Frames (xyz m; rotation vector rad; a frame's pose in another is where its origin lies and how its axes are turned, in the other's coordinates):
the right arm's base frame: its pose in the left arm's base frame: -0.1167 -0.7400 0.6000 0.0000 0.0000 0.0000
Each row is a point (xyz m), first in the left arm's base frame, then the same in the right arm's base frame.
Working: the left arm's base frame: its pose in the right arm's base frame: 0.1167 0.7400 -0.6000 0.0000 0.0000 0.0000

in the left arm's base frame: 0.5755 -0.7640 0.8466
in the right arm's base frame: 0.6922 -0.0240 0.2466
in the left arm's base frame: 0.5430 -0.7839 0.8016
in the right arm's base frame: 0.6597 -0.0439 0.2016
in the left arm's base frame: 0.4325 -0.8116 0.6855
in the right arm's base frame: 0.5492 -0.0716 0.0855
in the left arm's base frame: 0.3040 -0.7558 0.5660
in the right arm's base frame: 0.4207 -0.0158 -0.0340
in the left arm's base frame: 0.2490 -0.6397 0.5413
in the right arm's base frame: 0.3657 0.1003 -0.0587
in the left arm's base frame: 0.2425 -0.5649 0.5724
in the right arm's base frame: 0.3592 0.1751 -0.0276
